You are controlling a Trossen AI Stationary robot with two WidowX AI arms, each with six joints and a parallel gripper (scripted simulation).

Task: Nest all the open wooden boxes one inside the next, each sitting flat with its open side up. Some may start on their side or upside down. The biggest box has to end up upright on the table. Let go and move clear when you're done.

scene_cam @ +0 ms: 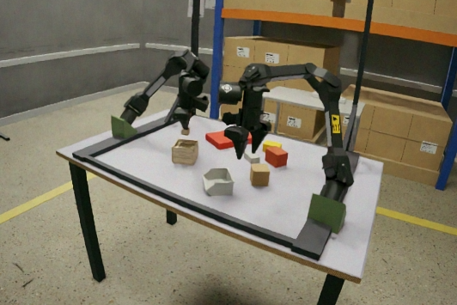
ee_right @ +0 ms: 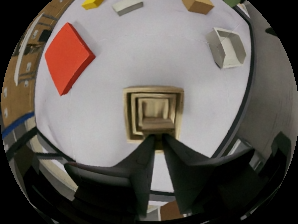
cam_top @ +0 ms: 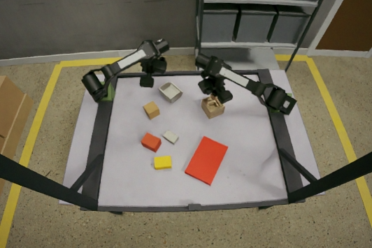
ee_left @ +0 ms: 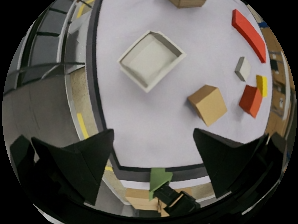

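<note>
Right now my right hand is 40 mm above the tiny wooden box. From my right hand the other things lie so: grey block 190 mm to the left, 180 mm behind, 150 mm below; then flat red slab 280 mm behind, 140 mm below, 20 mm to the left; then white open box 220 mm to the left, 130 mm below, 80 mm ahead.
</note>
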